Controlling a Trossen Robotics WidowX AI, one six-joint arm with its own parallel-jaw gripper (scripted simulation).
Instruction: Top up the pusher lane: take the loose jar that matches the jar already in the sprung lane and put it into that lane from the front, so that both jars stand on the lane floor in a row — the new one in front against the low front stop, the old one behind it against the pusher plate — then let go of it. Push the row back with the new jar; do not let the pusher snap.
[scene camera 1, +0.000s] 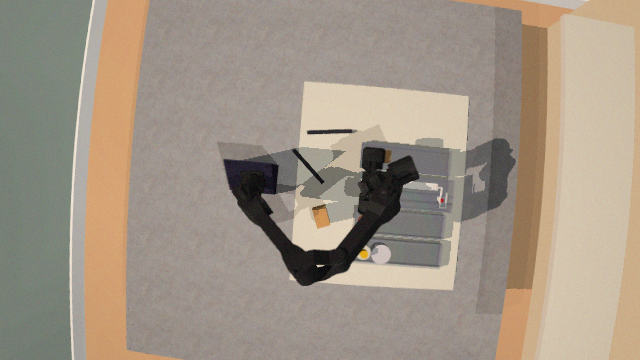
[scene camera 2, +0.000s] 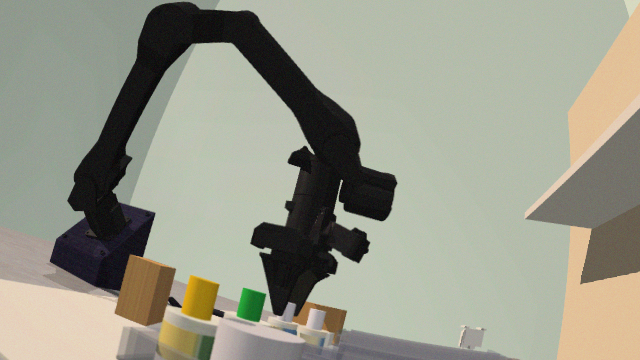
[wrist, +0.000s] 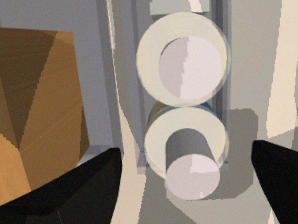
My gripper (scene camera 2: 285, 315) is open, holding nothing. Further things: a brown block (scene camera 2: 145, 290) and a brown block (scene camera 2: 334, 320).
My gripper also shows in scene camera 1 (scene camera 1: 368, 181) and in the wrist view (wrist: 186, 154).
